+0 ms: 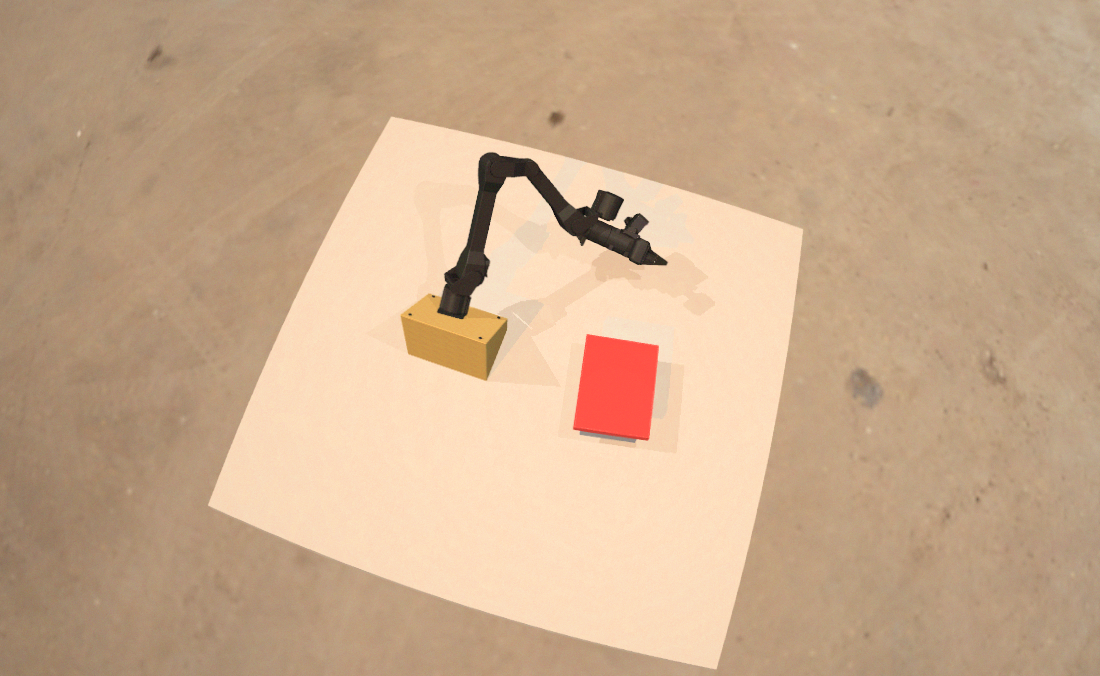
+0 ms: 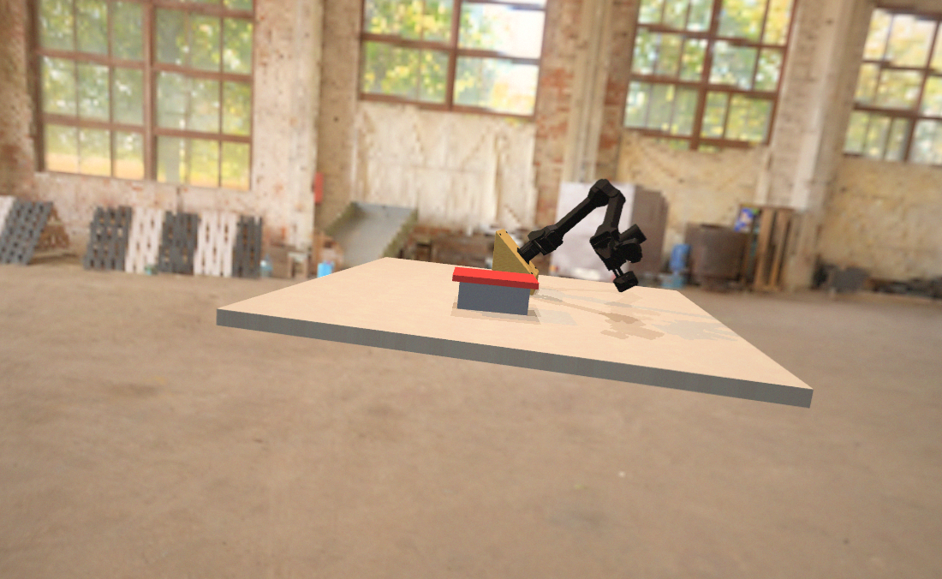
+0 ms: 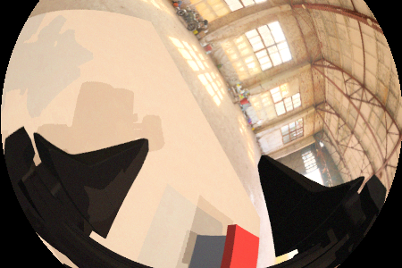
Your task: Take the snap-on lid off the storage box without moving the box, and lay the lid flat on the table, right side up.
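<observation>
The red lid is 33 cm to the right of my gripper tip, 6 cm below it and 6 cm behind it. From my gripper tip the other things lie so: grey storage box: 33 cm to the right, 10 cm below, 6 cm behind.
</observation>
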